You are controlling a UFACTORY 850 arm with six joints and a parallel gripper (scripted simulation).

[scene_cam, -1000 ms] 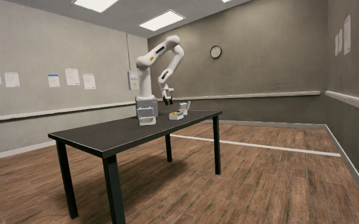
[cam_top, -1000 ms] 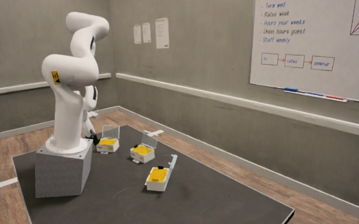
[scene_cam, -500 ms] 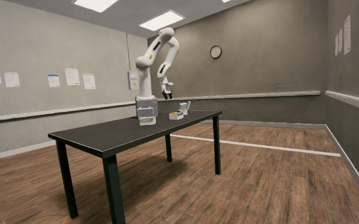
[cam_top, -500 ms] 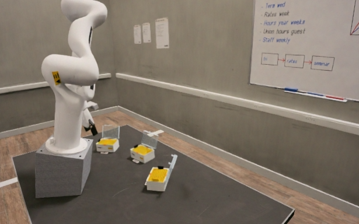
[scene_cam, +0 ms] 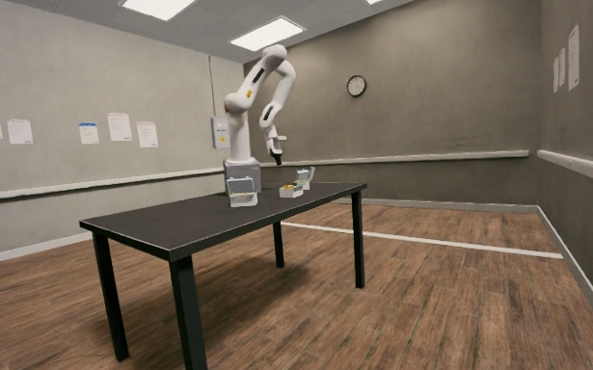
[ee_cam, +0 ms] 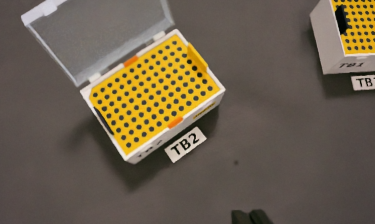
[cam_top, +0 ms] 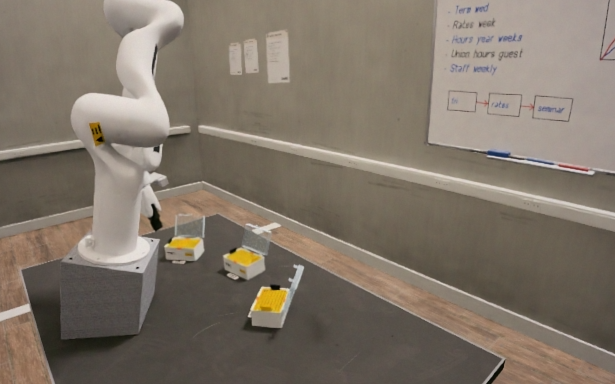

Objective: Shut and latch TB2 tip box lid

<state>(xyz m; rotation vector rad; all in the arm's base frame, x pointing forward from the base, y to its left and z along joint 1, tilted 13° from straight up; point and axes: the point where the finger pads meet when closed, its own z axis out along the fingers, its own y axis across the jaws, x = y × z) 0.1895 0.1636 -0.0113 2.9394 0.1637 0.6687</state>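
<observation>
Right now the clear lid is 170 mm ahead of my hand, 110 mm to the left of it and 90 mm below it. The rest, counted from my hand: tip box lid: 290 mm ahead, 180 mm to the right, 90 mm below.
</observation>
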